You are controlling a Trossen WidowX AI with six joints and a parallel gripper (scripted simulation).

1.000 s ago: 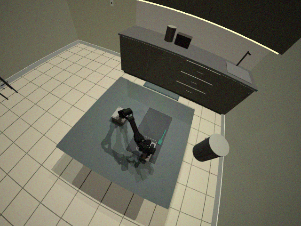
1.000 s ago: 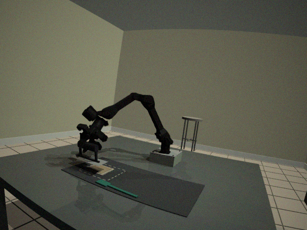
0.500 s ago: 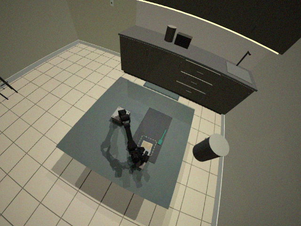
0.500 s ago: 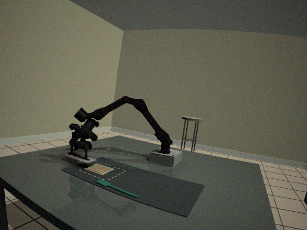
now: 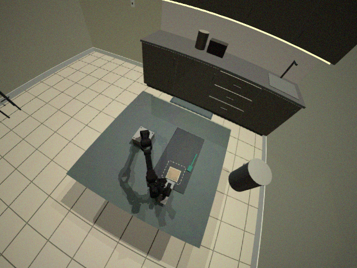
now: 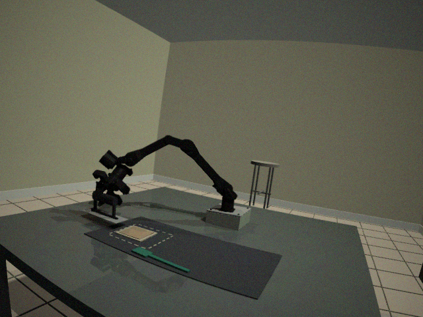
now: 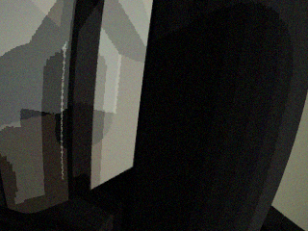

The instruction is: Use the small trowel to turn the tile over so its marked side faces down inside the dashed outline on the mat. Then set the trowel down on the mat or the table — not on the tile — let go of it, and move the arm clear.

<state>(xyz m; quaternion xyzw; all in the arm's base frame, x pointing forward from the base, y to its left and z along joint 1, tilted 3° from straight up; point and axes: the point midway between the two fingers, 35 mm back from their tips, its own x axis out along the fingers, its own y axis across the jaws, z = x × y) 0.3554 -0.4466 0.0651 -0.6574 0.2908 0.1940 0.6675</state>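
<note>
Now: the green flat tool 15 cm ahead of my gripper tip, 35 cm to the left of it and 7 cm below it. Also, from my gripper tip: tile: 19 cm to the left, 8 cm below; dark mat: 1 cm ahead, 39 cm to the left, 10 cm below; trowel: 3 cm behind, 1 cm below.
</note>
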